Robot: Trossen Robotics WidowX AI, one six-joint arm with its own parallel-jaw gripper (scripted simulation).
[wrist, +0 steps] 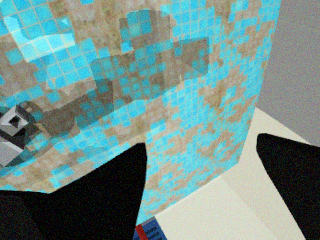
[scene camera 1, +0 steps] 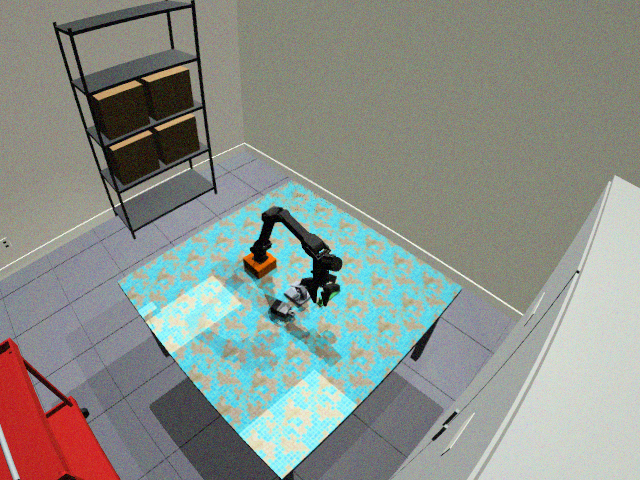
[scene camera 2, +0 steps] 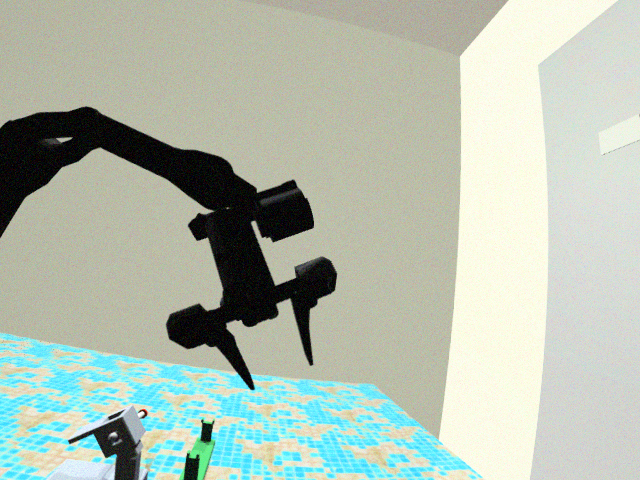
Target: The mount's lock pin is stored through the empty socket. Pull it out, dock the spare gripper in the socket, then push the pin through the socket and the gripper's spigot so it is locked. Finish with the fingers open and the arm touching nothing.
Observation:
My gripper (scene camera 2: 282, 377) is open, holding nothing.
My gripper is seen too in the wrist view (wrist: 201, 146) and in scene camera 1 (scene camera 1: 320, 304).

